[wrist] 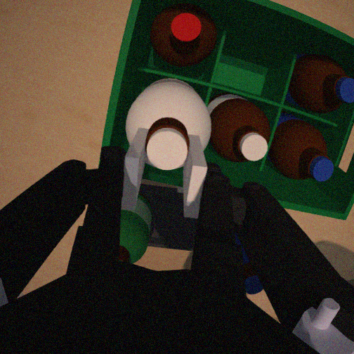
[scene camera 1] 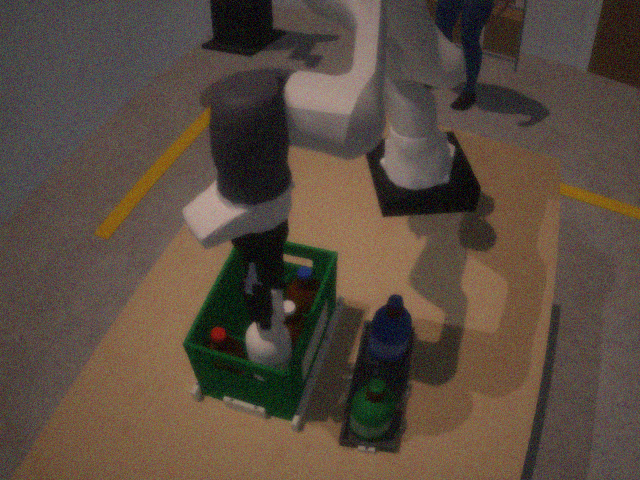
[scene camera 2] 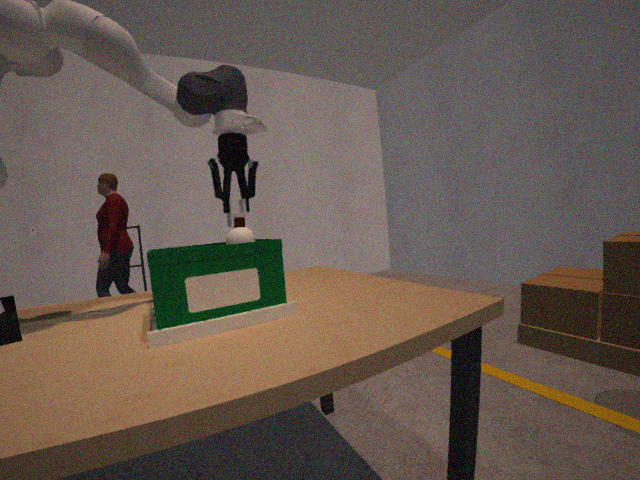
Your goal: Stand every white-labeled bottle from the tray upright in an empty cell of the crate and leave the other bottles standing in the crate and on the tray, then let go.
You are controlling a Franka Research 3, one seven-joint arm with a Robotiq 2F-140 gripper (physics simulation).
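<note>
My gripper (scene camera 1: pixel 267 310) (scene camera 2: pixel 237 212) (wrist: pixel 165 150) is shut on the neck of a white-labeled bottle (scene camera 1: pixel 268 343) (scene camera 2: pixel 240 235) (wrist: pixel 169 107) with a white cap. The bottle is upright over the near corner cell of the green crate (scene camera 1: pixel 242 374) (scene camera 2: pixel 170 263) (wrist: pixel 115 100), its shoulder showing above the rim in the second scene view; its base is hidden. In the wrist view the crate also holds a red-capped bottle (wrist: pixel 167 50), a white-capped brown bottle (wrist: pixel 235 125) and two blue-capped bottles (wrist: pixel 315 82) (wrist: pixel 295 145). One middle cell (wrist: pixel 239 77) beside the red-capped bottle is empty.
A dark tray (scene camera 1: pixel 356 439) stands beside the crate. It holds a blue bottle (scene camera 1: pixel 390 335) and a green bottle (scene camera 1: pixel 372 413), both upright. The arm's black base plate (scene camera 1: pixel 429 204) is behind them on the wooden table (scene camera 1: pixel 129 382) (scene camera 2: pixel 361 320).
</note>
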